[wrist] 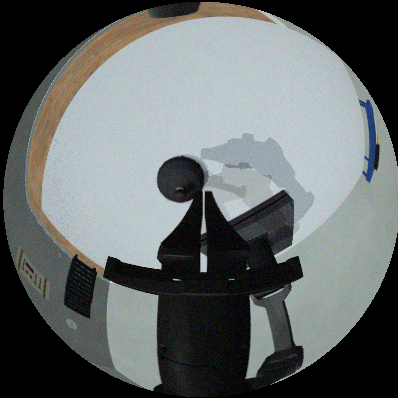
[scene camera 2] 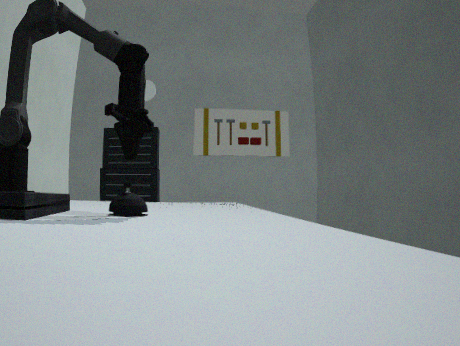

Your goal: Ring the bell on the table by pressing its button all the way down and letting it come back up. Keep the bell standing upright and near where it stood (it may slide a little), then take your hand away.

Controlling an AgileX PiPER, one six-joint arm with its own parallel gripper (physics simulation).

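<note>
The bell (scene camera 2: 128, 205) (wrist: 180, 176) is a dark dome with a small button on top. It stands upright on the white table (scene camera 2: 225, 280) (wrist: 125, 115), near the arm's base in the scene view. My gripper (scene camera 2: 131, 156) (wrist: 203, 198) points down, its fingertips close together with nothing between them. In the scene view the fingertips hang above the bell, apart from its button. In the wrist view the left fingertip overlaps the lower right rim of the dome.
The arm's base (scene camera 2: 35, 205) (wrist: 265, 220) stands beside the bell. A dark drawer cabinet (scene camera 2: 131, 175) (wrist: 81, 287) stands behind the table. A tool board (scene camera 2: 241, 132) (wrist: 33, 272) hangs on the wall. A blue frame (wrist: 370, 130) stands beyond the table's right edge in the wrist view.
</note>
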